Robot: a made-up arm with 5 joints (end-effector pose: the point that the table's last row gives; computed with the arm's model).
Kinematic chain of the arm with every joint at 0, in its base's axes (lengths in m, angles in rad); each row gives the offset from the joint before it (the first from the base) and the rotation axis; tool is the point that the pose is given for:
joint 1: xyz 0 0 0.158 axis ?
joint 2: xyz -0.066 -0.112 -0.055 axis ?
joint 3: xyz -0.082 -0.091 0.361 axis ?
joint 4: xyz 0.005 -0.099 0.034 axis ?
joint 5: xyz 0 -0.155 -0.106 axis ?
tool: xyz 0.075 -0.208 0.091
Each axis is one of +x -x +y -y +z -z.
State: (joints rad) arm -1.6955 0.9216 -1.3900 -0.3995 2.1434
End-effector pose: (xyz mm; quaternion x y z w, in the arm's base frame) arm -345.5 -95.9 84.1 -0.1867 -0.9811 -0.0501 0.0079
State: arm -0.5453 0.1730 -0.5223 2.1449 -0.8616
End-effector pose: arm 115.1 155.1 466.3 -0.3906 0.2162 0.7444 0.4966
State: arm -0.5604 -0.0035 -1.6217 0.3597 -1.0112
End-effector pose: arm 94.2 -126.6 135.1 0.3608 0.3331 0.3770 0.7854
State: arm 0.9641 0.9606 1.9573 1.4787 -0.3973
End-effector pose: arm 23.7 -511.0 15.9 -0.0990 0.7322 0.4777 0.4752
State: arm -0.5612 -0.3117 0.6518 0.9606 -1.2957
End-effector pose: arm 306.2 -110.4 633.2 -0.7101 0.5937 0.1054 0.3636
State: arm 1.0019 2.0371 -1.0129 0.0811 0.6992
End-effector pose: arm -378.1 104.8 209.3 0.1287 -0.1290 -0.9402 0.2877
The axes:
joint 1: +x
joint 2: -z
joint 3: -x
joint 4: +z
joint 5: -y

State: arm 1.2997 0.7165 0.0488 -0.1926 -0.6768
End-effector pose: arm -465.5 -410.3 -267.9 0.6097 0.4974 -0.1518 0.5982
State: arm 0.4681 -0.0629 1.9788 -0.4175 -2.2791
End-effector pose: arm -265.6 -544.8 760.7 -0.1502 0.5773 -0.6620 0.4538
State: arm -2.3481 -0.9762 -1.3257 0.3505 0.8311
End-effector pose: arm 152.8 72.9 396.8 -0.3119 0.1616 0.1517 0.9239
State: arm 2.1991 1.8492 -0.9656 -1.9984 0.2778
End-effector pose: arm -60.0 -464.0 229.1 0.1100 -0.8253 0.3345 0.4415
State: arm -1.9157 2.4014 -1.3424 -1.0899 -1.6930
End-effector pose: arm 191.1 -104.3 44.4 0.3617 -0.3192 0.2074 0.8510
